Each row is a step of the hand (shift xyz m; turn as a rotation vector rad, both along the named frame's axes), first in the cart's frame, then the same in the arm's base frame.
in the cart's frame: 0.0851 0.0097 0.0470 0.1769 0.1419 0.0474
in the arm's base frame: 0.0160 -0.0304 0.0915 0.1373 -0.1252 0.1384
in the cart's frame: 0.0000 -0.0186 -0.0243 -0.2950 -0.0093 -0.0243
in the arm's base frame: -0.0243 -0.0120 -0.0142 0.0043 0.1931 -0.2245
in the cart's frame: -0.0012 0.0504 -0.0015 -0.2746 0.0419 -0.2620
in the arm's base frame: 0.0482 -0.0118 -0.0089 -0.0098 0.0071 -0.3817
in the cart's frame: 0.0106 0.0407 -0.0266 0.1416 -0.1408 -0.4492
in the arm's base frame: 0.0315 -0.0348 -0.0166 -0.2624 -0.3692 -0.1911
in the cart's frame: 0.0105 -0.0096 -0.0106 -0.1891 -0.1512 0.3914
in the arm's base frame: -0.0127 -0.0123 0.0014 -0.0307 0.4312 0.1580
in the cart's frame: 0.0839 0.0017 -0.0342 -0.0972 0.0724 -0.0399
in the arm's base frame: -0.0129 -0.0824 0.0355 0.0658 0.0247 -0.1065
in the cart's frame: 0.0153 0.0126 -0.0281 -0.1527 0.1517 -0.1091
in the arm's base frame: 0.0038 -0.0326 -0.0104 0.1277 -0.0011 -0.2047
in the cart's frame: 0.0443 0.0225 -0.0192 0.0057 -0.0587 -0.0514
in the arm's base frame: 0.0137 -0.0493 0.0150 -0.0703 -0.0250 -0.0234
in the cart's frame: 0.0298 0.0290 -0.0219 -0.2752 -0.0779 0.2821
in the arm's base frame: 0.0202 -0.0424 0.0019 0.0170 0.4012 0.0112
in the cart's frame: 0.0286 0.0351 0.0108 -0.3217 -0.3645 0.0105
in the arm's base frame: 0.0347 -0.0209 0.0229 -0.3269 0.3174 -0.1699
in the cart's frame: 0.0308 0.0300 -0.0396 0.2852 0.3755 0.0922
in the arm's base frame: 0.0165 -0.0552 -0.0098 0.3667 -0.2252 0.2136
